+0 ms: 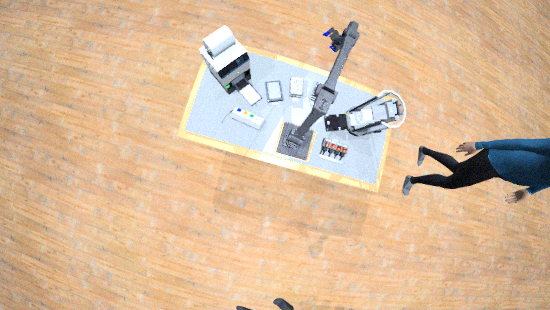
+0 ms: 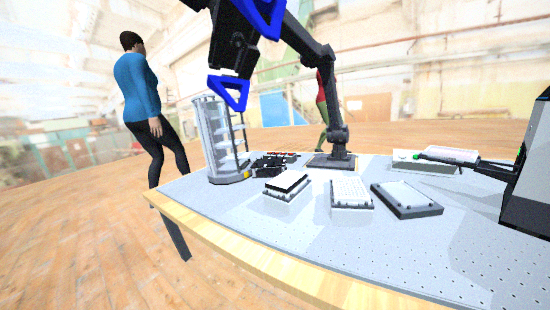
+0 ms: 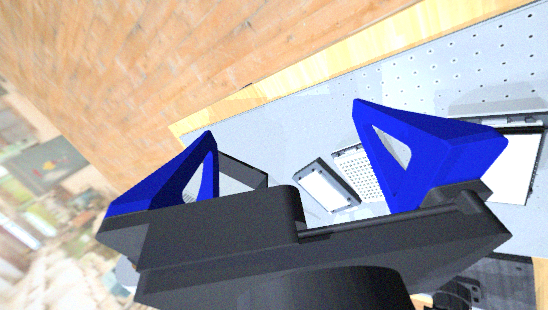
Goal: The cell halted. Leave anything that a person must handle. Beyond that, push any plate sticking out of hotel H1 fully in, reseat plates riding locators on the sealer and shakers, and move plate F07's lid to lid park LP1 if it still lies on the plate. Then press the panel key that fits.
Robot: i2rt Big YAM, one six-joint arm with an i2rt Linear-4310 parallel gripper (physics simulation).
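Pixels of known places: gripper, between the fingertips: (image 1: 326, 40) (image 2: 252, 82) (image 3: 281, 122); arm's base, origin of its link: (image 1: 290, 142) (image 2: 339, 158) (image 3: 449, 282).
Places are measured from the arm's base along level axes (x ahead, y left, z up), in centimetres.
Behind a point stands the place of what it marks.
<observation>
My gripper (image 1: 329, 41) {x 67.5, y 2.5, z 30.7 cm} (image 2: 259, 75) {x 67.5, y 2.5, z 30.7 cm} (image 3: 281, 122) {x 67.5, y 2.5, z 30.7 cm} is open and empty, high above the table's far edge. Hotel H1 (image 2: 202, 137) {x 46.7, y -48.4, z 21.5 cm} is the tall shelf tower; whether a plate sticks out is unclear. A white-topped black plate (image 2: 286, 180) {x 45.7, y -7.8, z 7.1 cm} (image 3: 517, 165) {x 44.8, y -11.2, z 7.1 cm} sits on one station, seemingly raised; its seating is unclear. A white well plate (image 1: 296, 86) {x 40.3, y 9.8, z 5.8 cm} (image 2: 350, 189) {x 42.2, y 10.2, z 5.4 cm} (image 3: 357, 172) {x 42.9, y 11.1, z 5.8 cm} sits on the middle station. A dark-rimmed nest (image 1: 274, 91) (image 2: 430, 210) {x 39.3, y 30.0, z 1.0 cm} (image 3: 350, 197) {x 30.9, y 17.6, z 1.2 cm} lies beside it. The sealer (image 1: 225, 57) {x 30.7, y 57.3, z 31.9 cm} (image 2: 530, 175) {x 38.1, y 45.7, z 11.8 cm} has a plate (image 1: 248, 93) {x 20.8, y 40.2, z 10.9 cm} (image 2: 450, 153) {x 22.5, y 38.3, z 11.5 cm} on its extended tray. The panel (image 1: 247, 118) {x 4.6, y 35.3, z 7.0 cm} (image 2: 400, 164) {x 8.3, y 27.8, z 1.9 cm} has blue, yellow and green keys. Plate names are unreadable.
A black fixture (image 1: 335, 122) {x 25.1, y -27.3, z 4.9 cm} (image 2: 269, 164) {x 29.7, y -25.9, z 4.9 cm} stands by the hotel, with a row of red-topped parts (image 1: 334, 149) {x 6.5, y -31.7, z 4.0 cm} nearby. A person in blue (image 1: 517, 160) (image 2: 135, 85) stands off the hotel end. A person in red (image 2: 323, 90) is behind the arm. Shoes (image 1: 283, 303) show at the lower edge.
</observation>
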